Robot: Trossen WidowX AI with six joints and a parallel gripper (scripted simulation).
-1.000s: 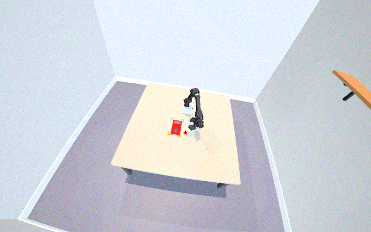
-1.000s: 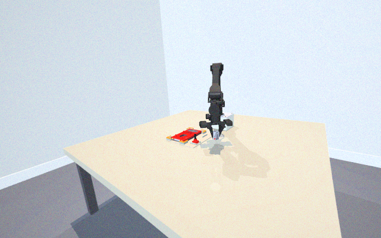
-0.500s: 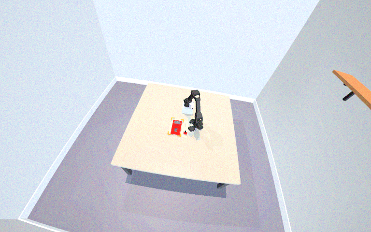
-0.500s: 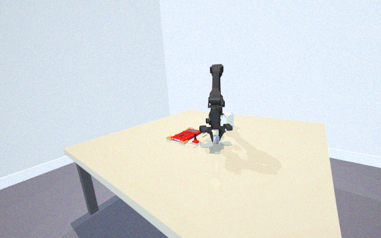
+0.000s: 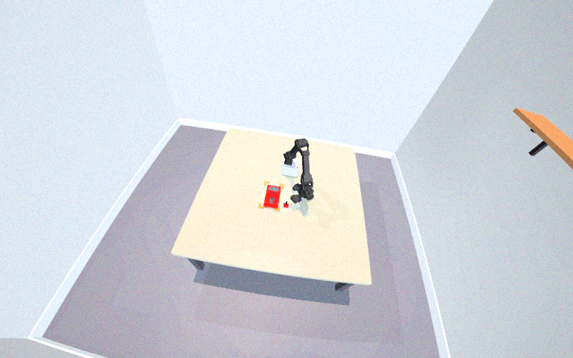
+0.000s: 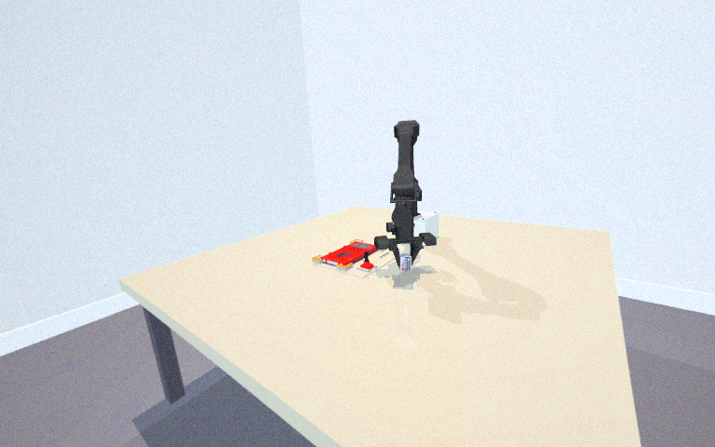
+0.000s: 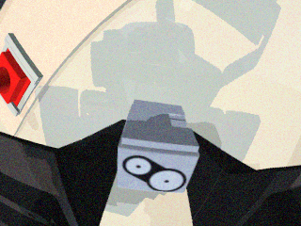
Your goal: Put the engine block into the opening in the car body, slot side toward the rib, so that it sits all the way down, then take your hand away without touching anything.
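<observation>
The engine block is 10 mm behind my gripper tip and 10 mm above it.
</observation>
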